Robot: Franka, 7 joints.
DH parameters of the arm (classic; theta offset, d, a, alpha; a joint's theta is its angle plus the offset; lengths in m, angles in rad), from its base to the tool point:
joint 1: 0 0.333 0 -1.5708
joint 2: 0 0 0 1.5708
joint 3: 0 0.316 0.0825 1.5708
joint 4: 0 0 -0.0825 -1.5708
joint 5: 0 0.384 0 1.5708
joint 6: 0 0 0.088 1.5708
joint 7: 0 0.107 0 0
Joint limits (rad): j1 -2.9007..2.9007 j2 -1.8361..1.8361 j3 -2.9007..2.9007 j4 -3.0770..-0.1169 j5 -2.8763..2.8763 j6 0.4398..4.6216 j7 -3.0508..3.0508
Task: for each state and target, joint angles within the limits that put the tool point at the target. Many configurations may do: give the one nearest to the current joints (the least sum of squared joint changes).
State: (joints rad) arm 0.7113 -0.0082 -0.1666 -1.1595 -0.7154 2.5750 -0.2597
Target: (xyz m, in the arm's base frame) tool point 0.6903 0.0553 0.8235
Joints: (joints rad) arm 0.2409 0.5336 -0.3552 -0.7333 -0.6606 2.6166 -0.2597
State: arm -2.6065 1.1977 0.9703 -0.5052 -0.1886 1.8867 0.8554
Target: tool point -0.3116 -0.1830 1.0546
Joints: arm -2.9007 0.3047 0.8961 -0.1169 -0.2483 1.6589 0.8554
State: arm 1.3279 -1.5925 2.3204 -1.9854 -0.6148 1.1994 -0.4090
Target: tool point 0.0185 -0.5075 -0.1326
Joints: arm 1.9880 -1.4657 2.9007 -1.3366 -0.6056 1.5688 -0.4090
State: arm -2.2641 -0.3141 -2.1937 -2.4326 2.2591 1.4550 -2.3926
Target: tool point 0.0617 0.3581 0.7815
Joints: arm -2.4185 0.6022 -2.8768 -2.2017 2.3725 1.1786 -2.3926
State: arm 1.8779 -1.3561 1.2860 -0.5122 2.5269 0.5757 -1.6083
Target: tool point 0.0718 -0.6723 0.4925
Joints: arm 1.7984 -1.2596 1.2684 -0.4567 2.4933 0.4398 -1.6083
